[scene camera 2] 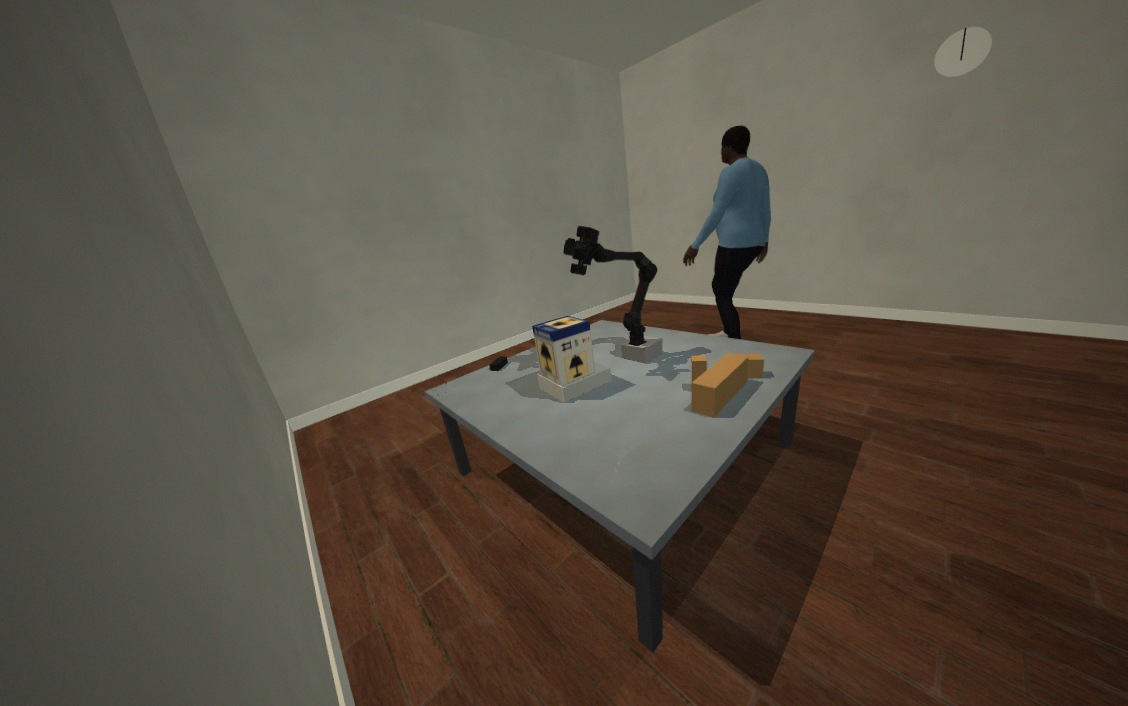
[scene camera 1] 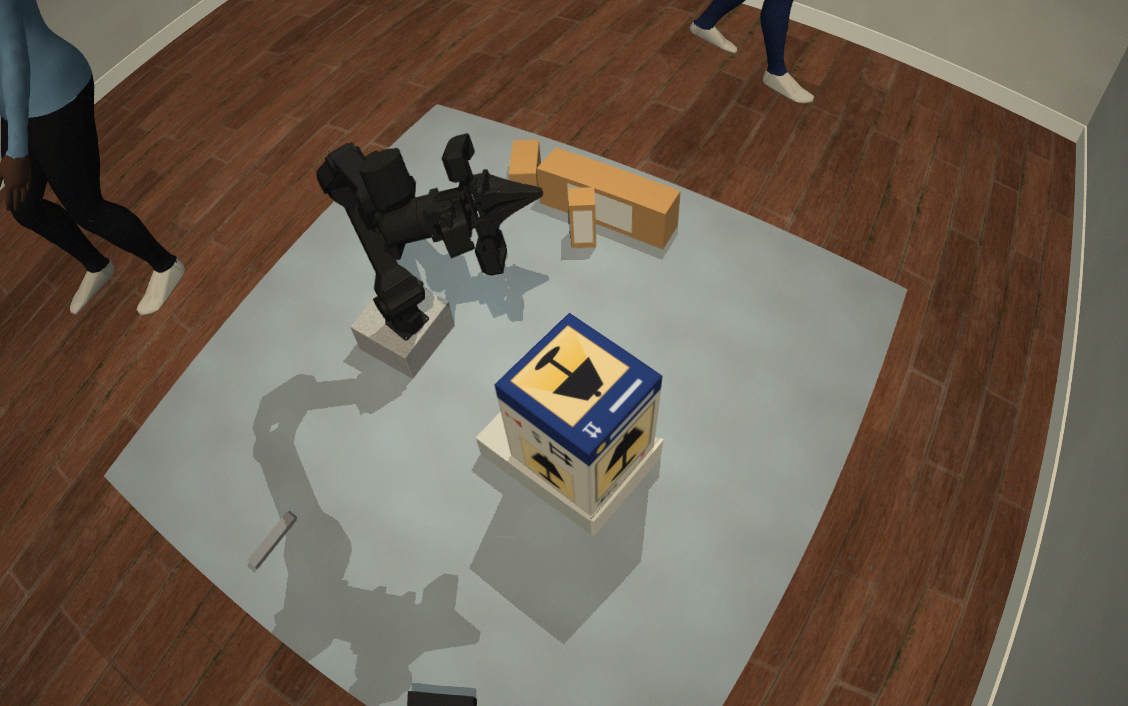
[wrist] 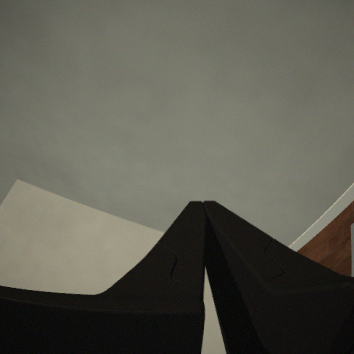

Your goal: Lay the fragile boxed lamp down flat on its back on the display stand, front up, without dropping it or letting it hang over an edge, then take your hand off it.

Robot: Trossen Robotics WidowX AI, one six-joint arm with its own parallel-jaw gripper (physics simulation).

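Pixels of known places: gripper, between the fingertips: [scene camera 2: 576,248] [scene camera 1: 542,191] [wrist: 200,213]; arm's base, origin of its link: [scene camera 2: 637,342] [scene camera 1: 407,321].
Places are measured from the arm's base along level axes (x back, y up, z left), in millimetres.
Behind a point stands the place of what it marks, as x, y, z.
Observation:
The boxed lamp [scene camera 1: 582,441] {-492, 212, -60} [scene camera 2: 564,353] {-471, 116, 93} sits on the cream display stand [scene camera 1: 494,445] {-302, -16, -75} [scene camera 2: 588,387] {-388, -59, 107}. Its blue-bordered face with a large lamp picture is up and looks level. Its pale sides carry smaller lamp pictures. Stand rim shows along the two near sides in scene camera 1; the box's base looks inside them. The far base edges are hidden. My gripper [scene camera 1: 540,193] {-335, 494, 61} [wrist: 200,213] {-335, 494, 61} is shut and empty, its fingertips together. It is in the air behind the box in scene camera 1, apart from it, and high above the table in scene camera 2.
A long orange box [scene camera 1: 613,212] {-116, -21, 475} [scene camera 2: 707,397] {-219, -7, 554} and two small orange boxes [scene camera 1: 583,218] {-101, 14, 397} [scene camera 1: 524,162] {122, 2, 460} stand near a table edge. A thin grey bar [scene camera 1: 272,541] {-104, -66, -492} and a dark object [scene camera 1: 440,697] {-540, -43, -473} [scene camera 2: 498,363] {-566, -44, -450} lie on the table. A person [scene camera 2: 742,199] stands beyond it.

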